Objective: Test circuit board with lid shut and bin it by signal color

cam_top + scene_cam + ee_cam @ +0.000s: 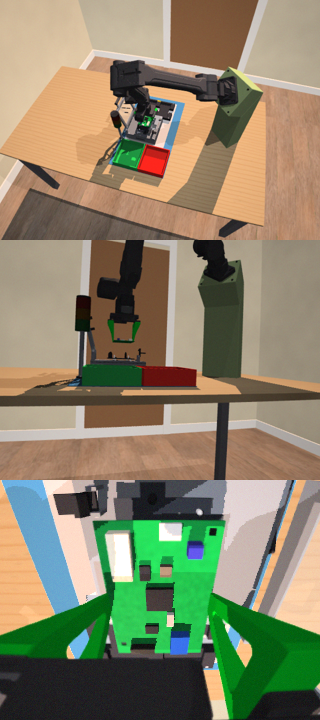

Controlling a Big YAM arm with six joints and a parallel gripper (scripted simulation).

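Now: the tester plate 70 mm below my hand, 10 mm to the left of it and 10 mm ahead of it. Round my hand: latch hook: 70 mm behind, 50 mm to the left, 50 mm below; then green circuit board: right at my hand; then tester lid: 120 mm ahead, 50 mm above, 20 mm to the left.
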